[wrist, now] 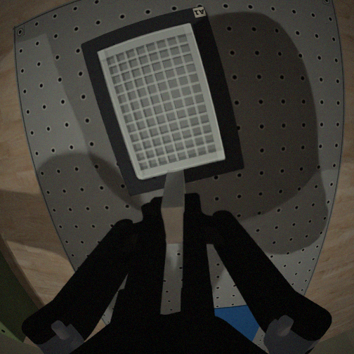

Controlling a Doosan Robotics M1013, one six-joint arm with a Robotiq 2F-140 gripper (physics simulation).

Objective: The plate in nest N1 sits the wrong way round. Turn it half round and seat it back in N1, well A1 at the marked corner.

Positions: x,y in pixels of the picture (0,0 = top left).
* my gripper: 176,184
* well plate: 157,85
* blue square: 240,317
